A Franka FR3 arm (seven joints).
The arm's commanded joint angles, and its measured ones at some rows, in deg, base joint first. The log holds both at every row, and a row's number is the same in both.
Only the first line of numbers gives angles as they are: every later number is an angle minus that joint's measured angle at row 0.
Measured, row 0: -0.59, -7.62, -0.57, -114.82, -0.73, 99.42, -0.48
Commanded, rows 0 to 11: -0.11, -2.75, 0.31, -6.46, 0.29, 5.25, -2.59; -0.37, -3.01, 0.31, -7.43, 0.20, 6.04, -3.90; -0.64, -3.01, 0.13, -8.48, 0.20, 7.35, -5.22; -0.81, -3.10, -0.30, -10.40, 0.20, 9.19, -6.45; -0.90, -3.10, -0.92, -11.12, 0.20, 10.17, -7.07; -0.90, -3.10, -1.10, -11.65, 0.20, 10.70, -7.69; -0.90, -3.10, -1.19, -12.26, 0.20, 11.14, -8.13; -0.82, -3.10, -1.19, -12.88, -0.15, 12.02, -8.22; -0.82, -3.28, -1.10, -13.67, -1.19, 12.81, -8.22; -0.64, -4.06, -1.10, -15.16, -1.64, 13.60, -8.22; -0.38, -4.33, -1.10, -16.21, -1.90, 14.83, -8.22; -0.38, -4.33, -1.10, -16.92, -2.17, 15.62, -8.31
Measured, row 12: -0.50, -1.18, -1.34, -11.77, -0.87, 11.66, -7.43
